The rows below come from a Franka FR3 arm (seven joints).
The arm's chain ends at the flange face. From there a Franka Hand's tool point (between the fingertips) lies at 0.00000 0.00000 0.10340 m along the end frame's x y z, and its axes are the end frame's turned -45 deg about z.
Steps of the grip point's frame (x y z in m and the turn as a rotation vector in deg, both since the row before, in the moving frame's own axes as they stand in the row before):
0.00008 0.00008 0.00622 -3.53 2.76 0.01
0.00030 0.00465 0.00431 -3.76 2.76 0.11
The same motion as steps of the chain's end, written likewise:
-0.00791 -0.00098 0.00654 -0.54 4.45 0.01
-0.00481 0.00179 0.00465 -0.71 4.61 0.11

